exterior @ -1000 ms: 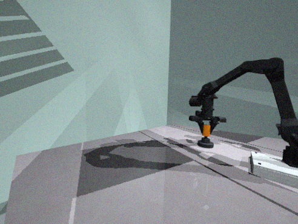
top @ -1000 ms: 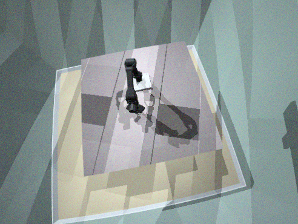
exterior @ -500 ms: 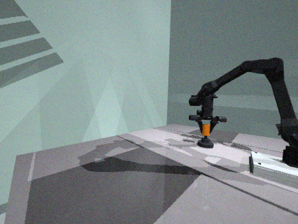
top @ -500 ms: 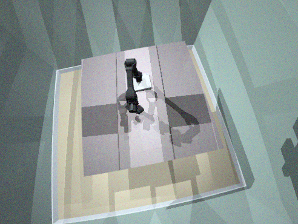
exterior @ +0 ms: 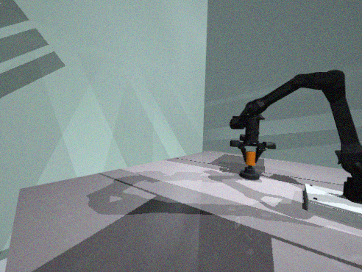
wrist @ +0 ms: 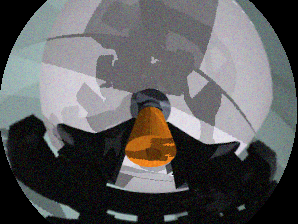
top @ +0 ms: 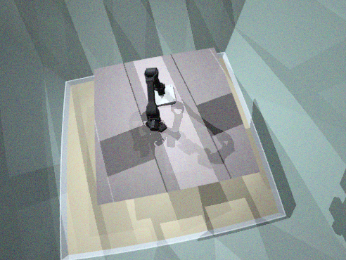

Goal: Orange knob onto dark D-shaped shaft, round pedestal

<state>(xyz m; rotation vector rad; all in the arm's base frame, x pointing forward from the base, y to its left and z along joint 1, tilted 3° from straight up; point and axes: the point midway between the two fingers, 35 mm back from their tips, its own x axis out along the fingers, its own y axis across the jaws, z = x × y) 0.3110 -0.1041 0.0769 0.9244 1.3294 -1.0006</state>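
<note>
The orange knob is 2 cm above my gripper tip. From my gripper tip the other things lie so: dark round pedestal 4 cm below.
</note>
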